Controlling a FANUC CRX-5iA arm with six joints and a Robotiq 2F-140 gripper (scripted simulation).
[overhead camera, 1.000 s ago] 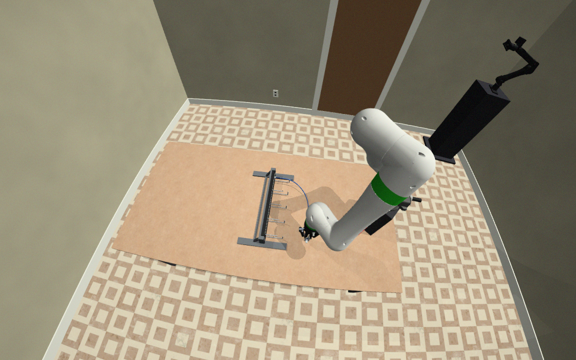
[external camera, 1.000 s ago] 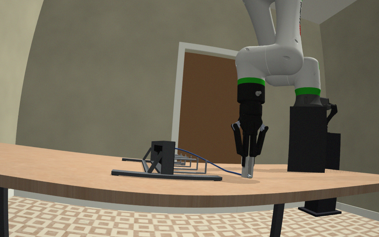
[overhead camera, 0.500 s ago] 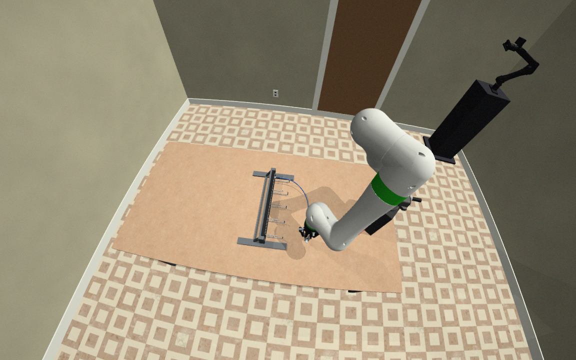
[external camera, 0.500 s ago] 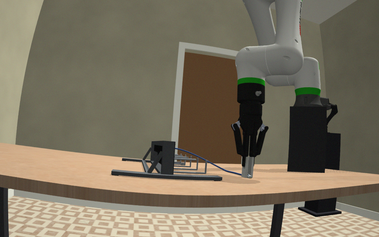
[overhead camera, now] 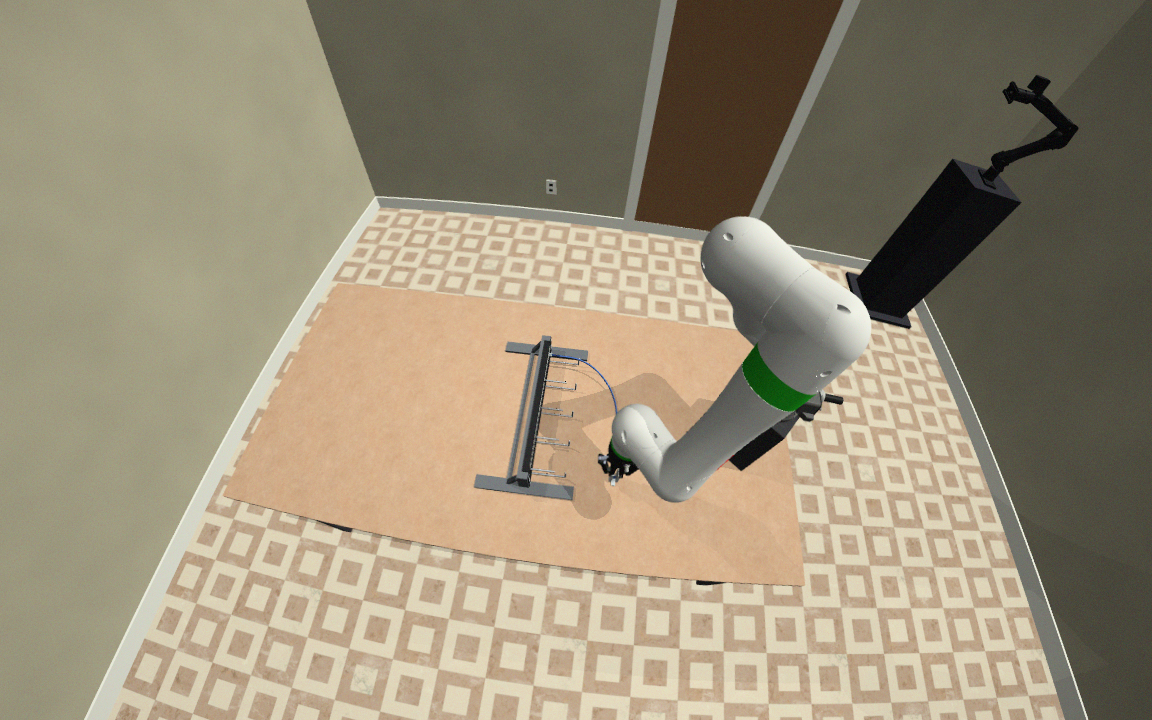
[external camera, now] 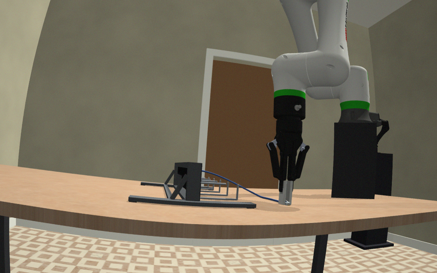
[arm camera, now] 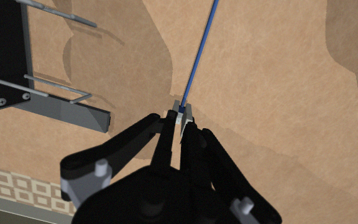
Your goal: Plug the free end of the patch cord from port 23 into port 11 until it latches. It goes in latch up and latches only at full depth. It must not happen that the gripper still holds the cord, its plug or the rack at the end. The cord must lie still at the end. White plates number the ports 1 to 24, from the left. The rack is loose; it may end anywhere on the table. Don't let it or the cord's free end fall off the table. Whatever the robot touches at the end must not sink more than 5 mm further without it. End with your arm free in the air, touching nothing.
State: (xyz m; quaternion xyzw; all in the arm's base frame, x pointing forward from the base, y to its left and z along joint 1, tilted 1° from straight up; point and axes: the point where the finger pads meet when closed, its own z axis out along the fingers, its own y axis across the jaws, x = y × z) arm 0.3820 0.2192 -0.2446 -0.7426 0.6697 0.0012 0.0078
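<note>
Now: the plug 3 cm below my hand and 1 cm to the left of it.
</note>
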